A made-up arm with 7 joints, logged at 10 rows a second.
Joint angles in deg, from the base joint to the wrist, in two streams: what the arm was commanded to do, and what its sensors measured. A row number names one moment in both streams.
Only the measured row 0 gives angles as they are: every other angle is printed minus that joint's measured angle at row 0.
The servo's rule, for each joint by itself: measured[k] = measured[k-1] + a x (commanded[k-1-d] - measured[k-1]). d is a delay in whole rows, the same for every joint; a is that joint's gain. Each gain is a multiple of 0.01, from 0.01 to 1. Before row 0 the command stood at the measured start. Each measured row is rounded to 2 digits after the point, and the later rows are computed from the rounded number. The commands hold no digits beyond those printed.
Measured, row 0:
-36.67, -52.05, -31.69, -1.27, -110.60, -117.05, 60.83
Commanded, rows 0 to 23:
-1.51, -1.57, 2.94, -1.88, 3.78, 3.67, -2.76
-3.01, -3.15, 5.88, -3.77, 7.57, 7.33, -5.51
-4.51, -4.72, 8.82, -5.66, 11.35, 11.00, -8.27
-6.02, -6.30, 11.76, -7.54, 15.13, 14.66, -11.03
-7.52, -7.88, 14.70, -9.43, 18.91, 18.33, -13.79
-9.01, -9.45, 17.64, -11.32, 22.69, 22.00, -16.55
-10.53, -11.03, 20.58, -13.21, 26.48, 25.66, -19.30
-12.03, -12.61, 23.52, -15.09, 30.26, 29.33, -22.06
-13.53, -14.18, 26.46, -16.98, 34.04, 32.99, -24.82
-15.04, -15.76, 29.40, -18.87, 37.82, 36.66, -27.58
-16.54, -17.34, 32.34, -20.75, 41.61, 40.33, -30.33
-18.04, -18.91, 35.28, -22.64, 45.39, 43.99, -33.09
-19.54, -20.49, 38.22, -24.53, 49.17, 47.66, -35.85
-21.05, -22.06, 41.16, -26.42, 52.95, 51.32, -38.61
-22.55, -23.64, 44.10, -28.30, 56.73, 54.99, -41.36
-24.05, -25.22, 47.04, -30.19, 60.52, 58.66, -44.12
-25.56, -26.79, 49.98, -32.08, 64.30, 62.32, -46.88
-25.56, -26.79, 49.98, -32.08, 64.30, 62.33, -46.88
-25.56, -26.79, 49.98, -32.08, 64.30, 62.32, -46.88
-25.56, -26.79, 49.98, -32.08, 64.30, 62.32, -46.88
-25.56, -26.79, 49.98, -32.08, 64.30, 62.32, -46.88
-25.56, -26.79, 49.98, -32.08, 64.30, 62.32, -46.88
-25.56, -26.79, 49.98, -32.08, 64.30, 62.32, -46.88
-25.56, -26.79, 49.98, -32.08, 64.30, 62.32, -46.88
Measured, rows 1 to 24:
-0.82, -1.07, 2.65, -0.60, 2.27, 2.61, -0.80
-2.00, -2.48, 5.56, -1.61, 5.45, 5.96, -2.17
-3.36, -4.00, 8.49, -2.91, 8.99, 9.54, -3.94
-4.80, -5.56, 11.43, -4.39, 12.67, 13.18, -6.00
-6.27, -7.14, 14.37, -6.00, 16.41, 16.84, -8.26
-7.75, -8.71, 17.31, -7.70, 20.18, 20.50, -10.66
-9.25, -10.29, 20.25, -9.46, 23.96, 24.16, -13.17
-10.75, -11.87, 23.19, -11.26, 27.74, 27.83, -15.75
-12.25, -13.44, 26.13, -13.09, 31.52, 31.49, -18.38
-13.76, -15.02, 29.07, -14.94, 35.30, 35.16, -21.05
-15.26, -16.60, 32.01, -16.80, 39.09, 38.83, -23.74
-16.76, -18.17, 34.95, -18.67, 42.87, 42.49, -26.45
-18.26, -19.75, 37.89, -20.55, 46.65, 46.16, -29.18
-19.77, -21.32, 40.83, -22.43, 50.43, 49.82, -31.91
-21.27, -22.90, 43.77, -24.31, 54.21, 53.49, -34.65
-22.77, -24.48, 46.71, -26.19, 58.00, 57.16, -37.40
-24.28, -26.05, 49.65, -28.07, 61.78, 60.82, -40.15
-24.97, -26.55, 49.95, -29.35, 63.29, 61.89, -42.10
-25.29, -26.71, 49.98, -30.22, 63.90, 62.20, -43.49
-25.44, -26.76, 49.98, -30.82, 64.14, 62.29, -44.47
-25.50, -26.78, 49.98, -31.22, 64.24, 62.31, -45.17
-25.53, -26.79, 49.98, -31.50, 64.28, 62.32, -45.67
-25.55, -26.79, 49.98, -31.69, 64.29, 62.32, -46.02
-25.56, -26.79, 49.98, -31.81, 64.30, 62.32, -46.27
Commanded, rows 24 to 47:
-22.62, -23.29, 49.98, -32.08, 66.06, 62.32, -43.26
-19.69, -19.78, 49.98, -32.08, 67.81, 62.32, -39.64
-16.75, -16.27, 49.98, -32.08, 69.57, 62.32, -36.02
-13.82, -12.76, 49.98, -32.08, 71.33, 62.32, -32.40
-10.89, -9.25, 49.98, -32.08, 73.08, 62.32, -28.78
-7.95, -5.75, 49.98, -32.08, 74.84, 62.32, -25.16
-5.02, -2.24, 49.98, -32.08, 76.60, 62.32, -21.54
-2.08, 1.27, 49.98, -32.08, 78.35, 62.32, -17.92
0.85, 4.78, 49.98, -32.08, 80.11, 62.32, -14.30
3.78, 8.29, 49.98, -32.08, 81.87, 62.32, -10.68
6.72, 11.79, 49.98, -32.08, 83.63, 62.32, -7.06
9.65, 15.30, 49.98, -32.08, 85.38, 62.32, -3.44
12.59, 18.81, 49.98, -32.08, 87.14, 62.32, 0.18
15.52, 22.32, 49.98, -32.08, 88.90, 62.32, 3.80
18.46, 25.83, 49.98, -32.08, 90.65, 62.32, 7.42
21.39, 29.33, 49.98, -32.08, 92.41, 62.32, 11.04
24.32, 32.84, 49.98, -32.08, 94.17, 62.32, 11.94
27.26, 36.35, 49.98, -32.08, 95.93, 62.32, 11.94
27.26, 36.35, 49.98, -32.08, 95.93, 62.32, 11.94
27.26, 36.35, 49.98, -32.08, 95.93, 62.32, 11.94
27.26, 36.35, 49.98, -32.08, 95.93, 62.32, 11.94
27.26, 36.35, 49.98, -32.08, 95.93, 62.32, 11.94
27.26, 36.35, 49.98, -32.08, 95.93, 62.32, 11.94
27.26, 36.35, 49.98, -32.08, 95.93, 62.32, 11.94
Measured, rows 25 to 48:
-23.97, -24.41, 49.98, -31.90, 65.36, 62.32, -45.40
-21.66, -21.26, 49.98, -31.96, 66.83, 62.32, -43.73
-19.01, -17.87, 49.98, -32.00, 68.47, 62.32, -41.49
-16.21, -14.40, 49.98, -32.03, 70.19, 62.32, -38.85
-13.34, -10.90, 49.98, -32.05, 71.92, 62.32, -35.93
-10.43, -7.40, 49.98, -32.06, 73.67, 62.32, -32.81
-7.51, -3.89, 49.98, -32.07, 75.43, 62.32, -29.54
-4.58, -0.38, 49.98, -32.07, 77.18, 62.32, -26.17
-1.65, 3.13, 49.98, -32.07, 78.94, 62.32, -22.73
1.28, 6.64, 49.98, -32.07, 80.70, 62.32, -19.24
4.22, 10.14, 49.98, -32.07, 82.46, 62.32, -15.71
7.15, 13.65, 49.98, -32.07, 84.21, 62.32, -12.15
10.09, 17.16, 49.98, -32.07, 85.97, 62.32, -8.57
13.02, 20.67, 49.98, -32.07, 87.73, 62.32, -4.98
15.96, 24.18, 49.98, -32.07, 89.48, 62.32, -1.38
18.89, 27.68, 49.98, -32.07, 91.24, 62.32, 2.22
21.82, 31.19, 49.98, -32.07, 93.00, 62.32, 5.04
24.76, 34.70, 49.98, -32.07, 94.76, 62.32, 7.04
26.11, 35.82, 49.98, -32.07, 95.46, 62.32, 8.46
26.73, 36.18, 49.98, -32.07, 95.74, 62.32, 9.47
27.02, 36.30, 49.98, -32.07, 95.85, 62.32, 10.19
27.15, 36.33, 49.98, -32.07, 95.90, 62.32, 10.70
27.21, 36.34, 49.98, -32.07, 95.92, 62.32, 11.06
27.24, 36.35, 49.98, -32.07, 95.93, 62.32, 11.32

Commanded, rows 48 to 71:
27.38, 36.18, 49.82, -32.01, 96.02, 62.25, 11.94
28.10, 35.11, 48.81, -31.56, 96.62, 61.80, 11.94
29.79, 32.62, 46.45, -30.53, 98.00, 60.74, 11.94
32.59, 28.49, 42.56, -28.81, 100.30, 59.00, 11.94
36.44, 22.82, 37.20, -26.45, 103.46, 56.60, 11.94
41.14, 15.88, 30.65, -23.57, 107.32, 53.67, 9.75
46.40, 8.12, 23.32, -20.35, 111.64, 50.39, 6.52
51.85, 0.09, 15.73, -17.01, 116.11, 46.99, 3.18
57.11, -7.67, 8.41, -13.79, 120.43, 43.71, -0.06
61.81, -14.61, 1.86, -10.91, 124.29, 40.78, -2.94
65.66, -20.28, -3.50, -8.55, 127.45, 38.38, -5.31
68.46, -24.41, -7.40, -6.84, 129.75, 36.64, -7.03
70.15, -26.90, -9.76, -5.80, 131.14, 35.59, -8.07
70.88, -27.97, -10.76, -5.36, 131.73, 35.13, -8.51
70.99, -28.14, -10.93, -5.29, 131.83, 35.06, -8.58
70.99, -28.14, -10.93, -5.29, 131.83, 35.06, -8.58
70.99, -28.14, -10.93, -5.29, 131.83, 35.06, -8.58
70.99, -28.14, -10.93, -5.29, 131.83, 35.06, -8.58
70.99, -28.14, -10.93, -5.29, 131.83, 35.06, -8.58
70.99, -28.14, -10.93, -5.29, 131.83, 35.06, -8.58
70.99, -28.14, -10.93, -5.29, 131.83, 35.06, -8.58
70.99, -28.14, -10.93, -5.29, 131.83, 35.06, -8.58
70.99, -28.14, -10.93, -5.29, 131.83, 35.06, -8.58
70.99, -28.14, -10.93, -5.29, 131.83, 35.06, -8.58
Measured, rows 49 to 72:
27.32, 36.23, 49.84, -32.05, 95.98, 62.27, 11.50
27.74, 35.47, 48.91, -31.89, 96.36, 61.94, 11.63
28.85, 33.53, 46.70, -31.45, 97.34, 61.09, 11.72
30.87, 30.10, 42.97, -30.61, 99.12, 59.61, 11.78
33.88, 25.15, 37.78, -29.28, 101.72, 57.47, 11.83
37.80, 18.85, 31.36, -27.45, 105.08, 54.77, 11.23
42.44, 11.55, 24.12, -25.18, 109.02, 51.66, 9.86
47.52, 3.76, 16.57, -22.57, 113.27, 48.34, 7.92
52.70, -4.01, 9.23, -19.76, 117.57, 45.05, 5.61
57.62, -11.22, 2.60, -16.93, 121.60, 42.02, 3.13
61.96, -17.38, -2.89, -14.25, 125.11, 39.44, 0.68
65.47, -22.16, -6.95, -11.88, 127.89, 37.45, -1.56
68.00, -25.38, -9.48, -9.93, 129.84, 36.13, -3.45
69.56, -27.14, -10.63, -8.47, 130.97, 35.42, -4.92
70.33, -27.82, -10.90, -7.45, 131.49, 35.16, -5.98
70.69, -28.04, -10.93, -6.76, 131.69, 35.09, -6.73
70.85, -28.11, -10.93, -6.29, 131.77, 35.07, -7.27
70.93, -28.13, -10.93, -5.97, 131.81, 35.06, -7.65
70.96, -28.14, -10.93, -5.75, 131.82, 35.06, -7.92
70.98, -28.14, -10.93, -5.60, 131.83, 35.06, -8.11
70.99, -28.14, -10.93, -5.50, 131.83, 35.06, -8.25
70.99, -28.14, -10.93, -5.43, 131.83, 35.06, -8.35
70.99, -28.14, -10.93, -5.39, 131.83, 35.06, -8.42
70.99, -28.14, -10.93, -5.36, 131.83, 35.06, -8.47

